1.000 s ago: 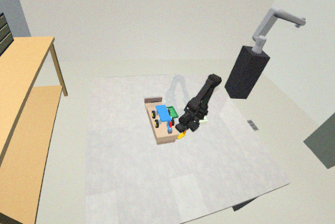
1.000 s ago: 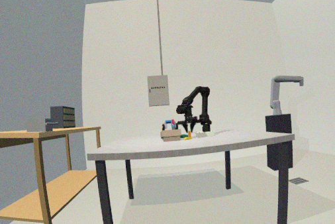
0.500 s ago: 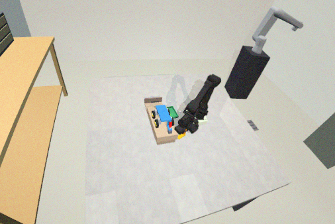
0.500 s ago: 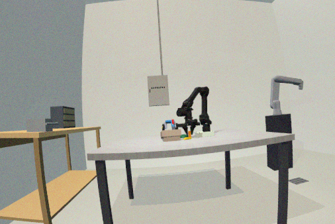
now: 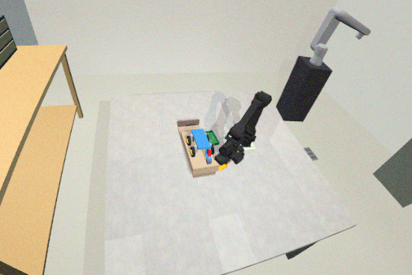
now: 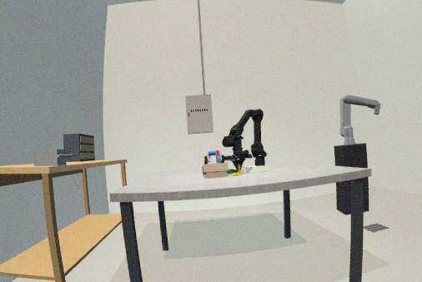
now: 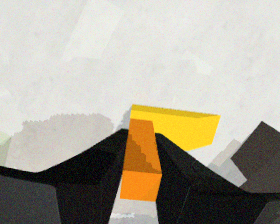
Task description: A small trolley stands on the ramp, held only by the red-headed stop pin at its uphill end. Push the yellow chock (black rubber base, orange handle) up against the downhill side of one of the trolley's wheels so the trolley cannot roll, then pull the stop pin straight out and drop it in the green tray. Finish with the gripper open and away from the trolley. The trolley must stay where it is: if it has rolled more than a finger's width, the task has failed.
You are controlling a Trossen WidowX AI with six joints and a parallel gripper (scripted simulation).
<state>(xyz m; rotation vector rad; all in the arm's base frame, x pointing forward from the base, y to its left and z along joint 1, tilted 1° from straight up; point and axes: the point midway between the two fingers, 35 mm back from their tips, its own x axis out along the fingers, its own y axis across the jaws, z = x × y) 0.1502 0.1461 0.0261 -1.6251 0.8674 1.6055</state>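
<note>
Right now my gripper tip is 13 cm short of the red-headed stop pin, 10 cm below it and 3 cm to the right of it. Round my gripper tip: blue trolley: 16 cm ahead, 9 cm above, 7 cm to the right; then yellow chock: 2 cm ahead, 1 cm to the left, 1 cm below; then green tray: 22 cm to the right, 7 cm ahead, 4 cm below.
</note>
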